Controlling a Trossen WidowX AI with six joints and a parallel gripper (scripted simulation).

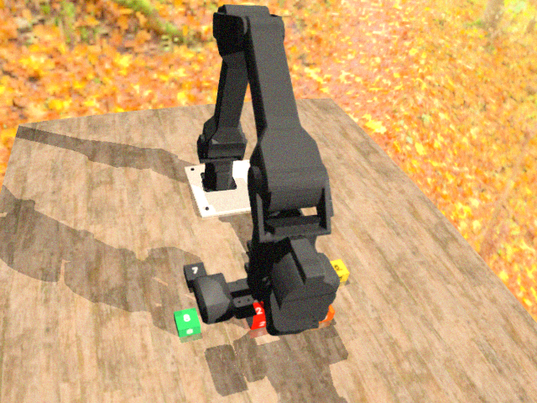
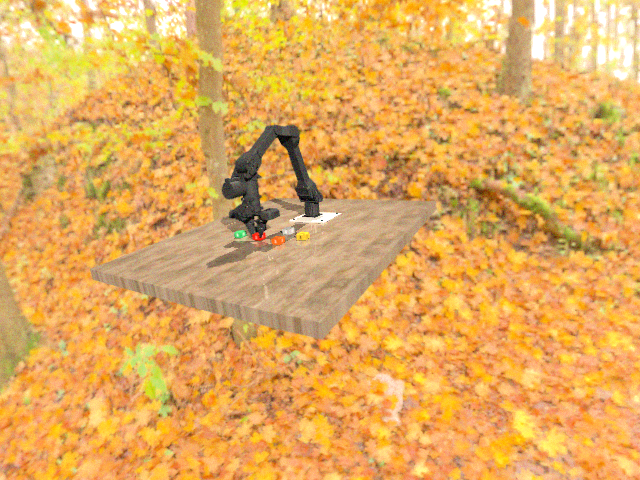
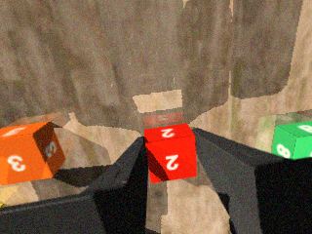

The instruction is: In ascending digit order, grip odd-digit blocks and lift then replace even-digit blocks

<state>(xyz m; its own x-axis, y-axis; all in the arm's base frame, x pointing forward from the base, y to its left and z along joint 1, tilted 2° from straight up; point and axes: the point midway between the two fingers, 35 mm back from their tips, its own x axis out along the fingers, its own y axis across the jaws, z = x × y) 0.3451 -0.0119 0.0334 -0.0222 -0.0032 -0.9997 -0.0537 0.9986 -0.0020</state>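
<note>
The red block is 1 cm behind my gripper tip. Also, from my gripper tip: orange block (10 cm to the left); then dark grey block (11 cm behind, 8 cm to the right); then green block (10 cm to the right, 2 cm behind).
</note>
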